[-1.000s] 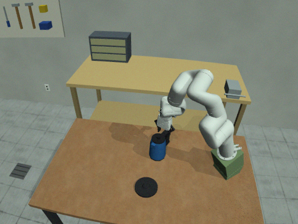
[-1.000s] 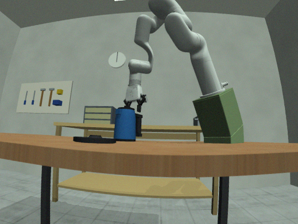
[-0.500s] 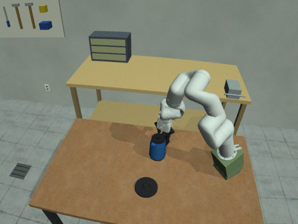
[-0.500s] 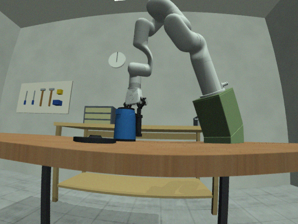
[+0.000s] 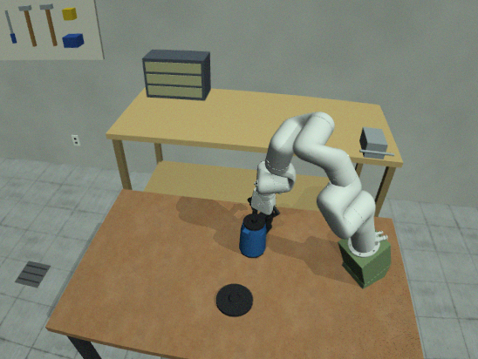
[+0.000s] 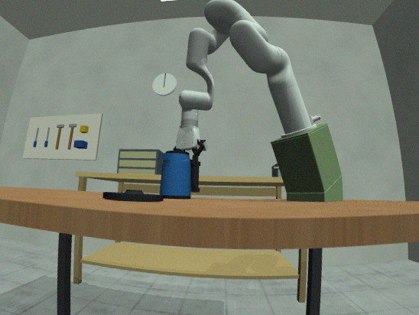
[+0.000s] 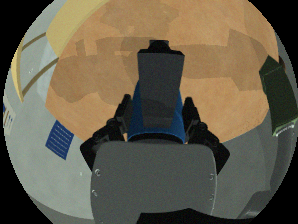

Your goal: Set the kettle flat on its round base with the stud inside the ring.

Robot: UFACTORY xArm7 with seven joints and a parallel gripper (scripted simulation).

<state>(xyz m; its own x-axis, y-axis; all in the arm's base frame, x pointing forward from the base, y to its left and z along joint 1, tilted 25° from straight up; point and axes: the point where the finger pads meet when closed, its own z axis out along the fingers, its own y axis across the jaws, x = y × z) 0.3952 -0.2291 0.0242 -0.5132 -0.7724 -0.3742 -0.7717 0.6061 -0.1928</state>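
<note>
Right now my hand is 20 mm short of the blue kettle, 30 mm to the right of it and 50 mm above it. From my hand the other things lie so: round black base: 110 mm ahead, 340 mm to the left, 140 mm below.
</note>
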